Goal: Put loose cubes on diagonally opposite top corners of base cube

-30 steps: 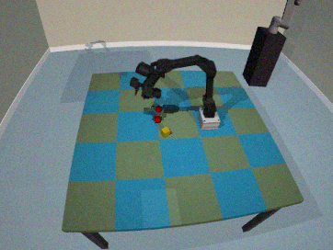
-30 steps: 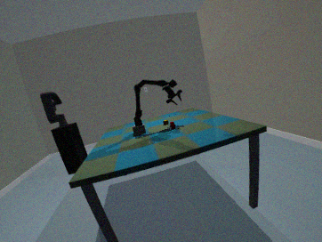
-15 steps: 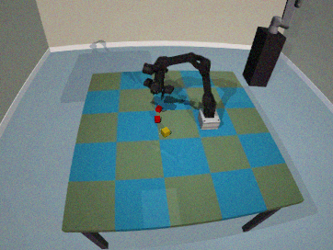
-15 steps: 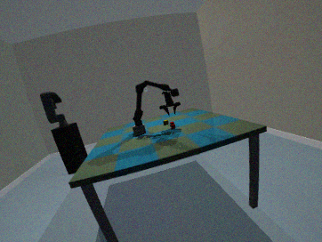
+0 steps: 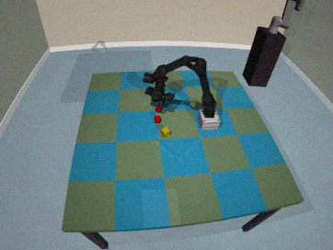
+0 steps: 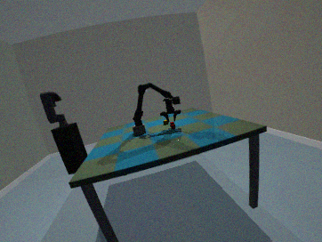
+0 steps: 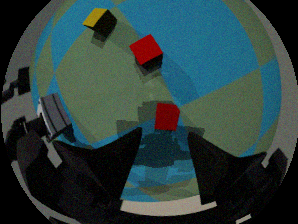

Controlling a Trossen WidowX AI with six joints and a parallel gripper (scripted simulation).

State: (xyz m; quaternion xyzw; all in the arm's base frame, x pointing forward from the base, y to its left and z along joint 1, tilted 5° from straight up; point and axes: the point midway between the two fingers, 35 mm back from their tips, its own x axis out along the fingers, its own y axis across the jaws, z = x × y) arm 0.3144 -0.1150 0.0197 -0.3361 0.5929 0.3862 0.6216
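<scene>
My gripper tip is 50 mm above the red cube. Round my gripper tip: yellow cube 210 mm to the left, 40 mm below, 30 mm behind.
</scene>
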